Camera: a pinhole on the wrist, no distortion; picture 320 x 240 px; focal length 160.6 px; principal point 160.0 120.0 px. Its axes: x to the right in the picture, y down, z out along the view. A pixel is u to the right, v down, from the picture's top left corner.
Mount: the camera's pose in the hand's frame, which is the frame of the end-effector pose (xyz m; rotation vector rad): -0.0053 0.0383 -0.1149 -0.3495 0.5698 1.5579
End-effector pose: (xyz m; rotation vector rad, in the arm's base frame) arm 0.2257 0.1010 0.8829 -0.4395 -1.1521 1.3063
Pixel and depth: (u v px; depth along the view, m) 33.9 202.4 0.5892
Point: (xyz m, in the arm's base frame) -0.2957 -0.3052 1.1021
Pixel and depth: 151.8 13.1 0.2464
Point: 0.0525 0.2918 0.8577
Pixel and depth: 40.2 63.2 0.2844
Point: 0.0080 0.1629 1.0210
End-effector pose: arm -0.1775 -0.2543 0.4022 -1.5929 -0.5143 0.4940
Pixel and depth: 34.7 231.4 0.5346
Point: -0.7602 0.0689 0.3709
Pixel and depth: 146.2 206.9 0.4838
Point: -0.5350 -0.1185 0.1070
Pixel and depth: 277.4 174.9 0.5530
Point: -0.3658 -0.2781 -0.2864
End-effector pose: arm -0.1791 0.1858 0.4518 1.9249 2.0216 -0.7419
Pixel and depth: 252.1 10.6 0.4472
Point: 0.2677 0.4293 0.1303
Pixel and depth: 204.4 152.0 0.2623
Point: 0.0520 0.1223 0.3640
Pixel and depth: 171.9 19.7 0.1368
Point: -0.0650 0.2767 0.3969
